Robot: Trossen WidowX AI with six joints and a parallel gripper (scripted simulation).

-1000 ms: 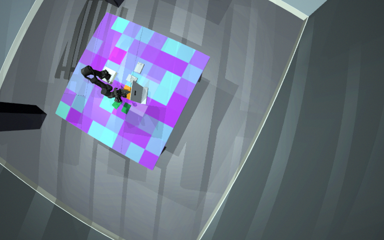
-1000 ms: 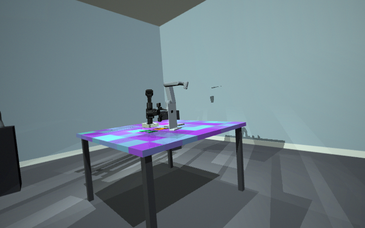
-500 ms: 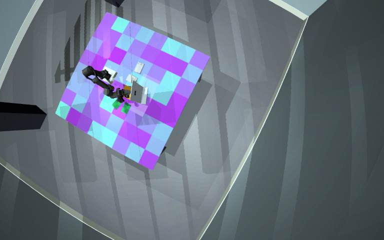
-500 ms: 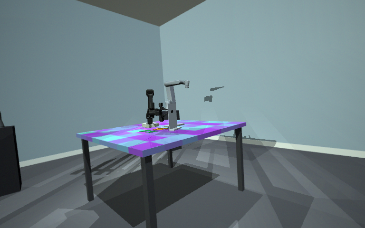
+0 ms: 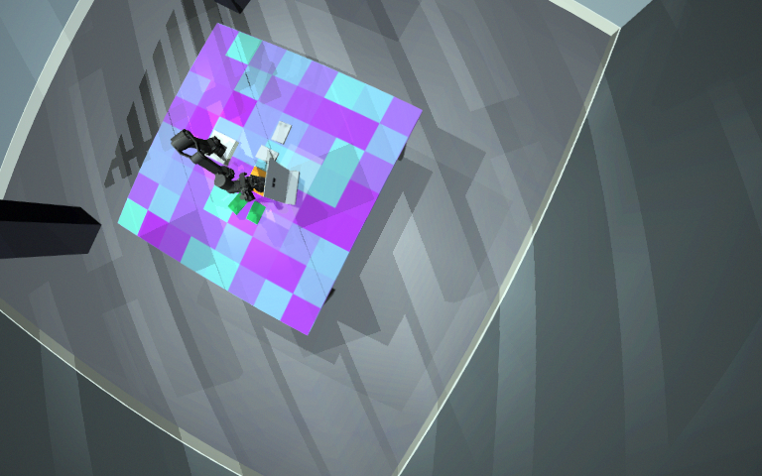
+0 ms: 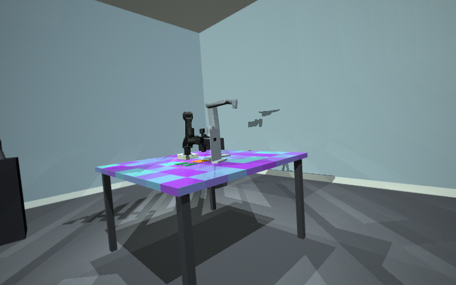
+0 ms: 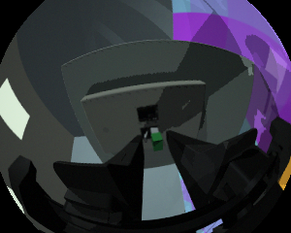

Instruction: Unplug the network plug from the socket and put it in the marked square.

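My gripper tip is now 3 cm short of the grey upright panel, 1 cm to the right of it and 6 cm above it. The rest, counted from my gripper tip: network plug (right at my gripper tip).
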